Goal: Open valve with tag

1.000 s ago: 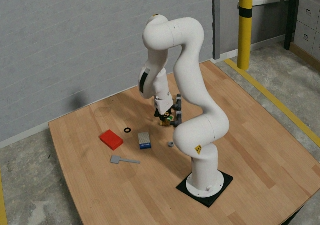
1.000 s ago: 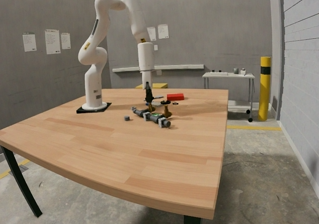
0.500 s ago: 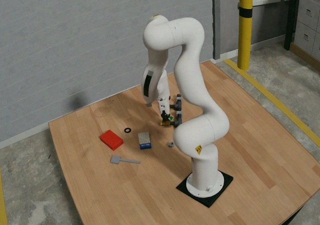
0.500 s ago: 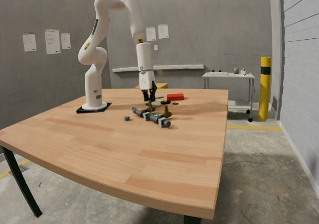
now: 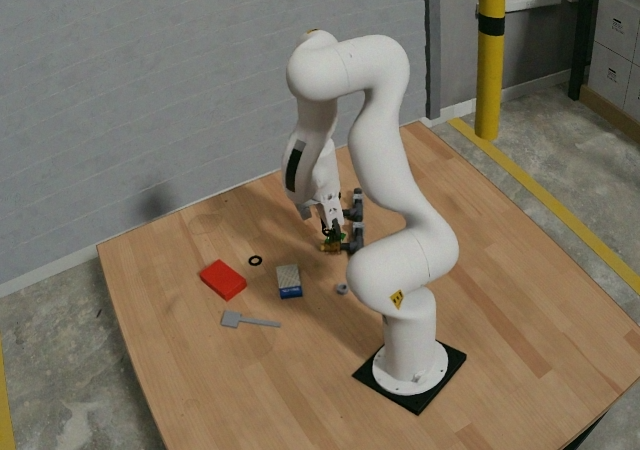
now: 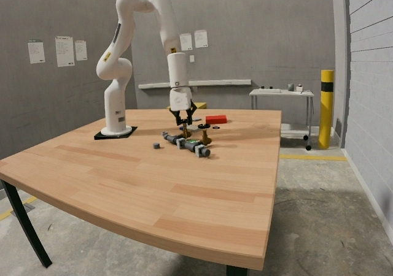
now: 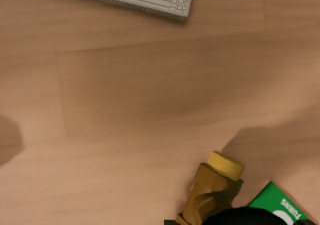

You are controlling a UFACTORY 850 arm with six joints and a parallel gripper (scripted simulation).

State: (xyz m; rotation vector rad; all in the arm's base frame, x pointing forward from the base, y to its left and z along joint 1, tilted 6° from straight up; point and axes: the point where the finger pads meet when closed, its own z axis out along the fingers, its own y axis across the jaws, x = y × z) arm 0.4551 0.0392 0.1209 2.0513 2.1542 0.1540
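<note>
Now: hand 9 cm above the green tag, 5 cm short of it and 3 cm to the left of it. Also, from my hand: red block 33 cm to the left, 8 cm below; grey paddle-shaped tool 30 cm to the left, 16 cm behind, 9 cm below; blue-and-grey box 15 cm to the left, 8 cm below, 7 cm behind.
</note>
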